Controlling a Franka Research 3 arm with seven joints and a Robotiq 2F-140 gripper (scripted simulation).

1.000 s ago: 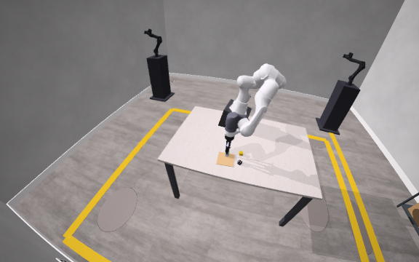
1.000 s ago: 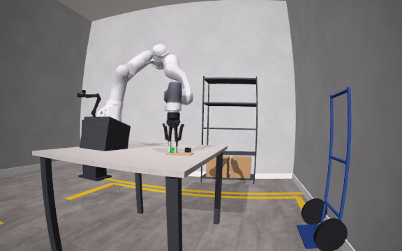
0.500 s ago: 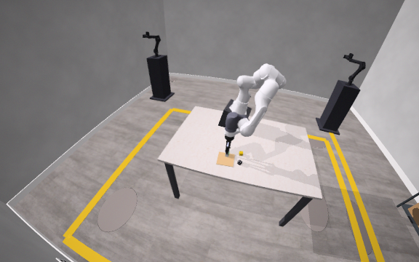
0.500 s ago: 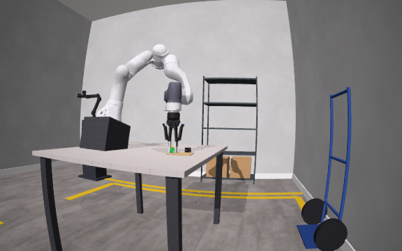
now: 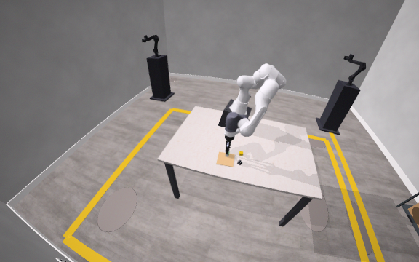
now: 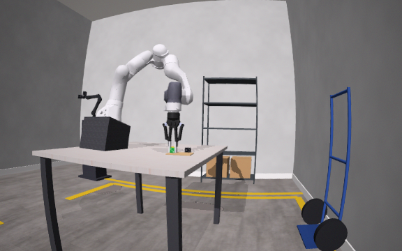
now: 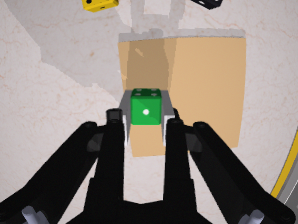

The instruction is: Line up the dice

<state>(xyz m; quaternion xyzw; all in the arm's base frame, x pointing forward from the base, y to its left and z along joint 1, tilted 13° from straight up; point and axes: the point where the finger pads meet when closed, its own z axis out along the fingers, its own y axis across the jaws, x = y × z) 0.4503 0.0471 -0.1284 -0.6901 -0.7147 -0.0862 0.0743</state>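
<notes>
The green die lies 2 cm below my hand. Round my hand: yellow die: 11 cm to the left, 5 cm behind, 2 cm below; black die: 12 cm to the left, 5 cm ahead, 2 cm below; tan mat: 5 cm ahead, 4 cm below.
</notes>
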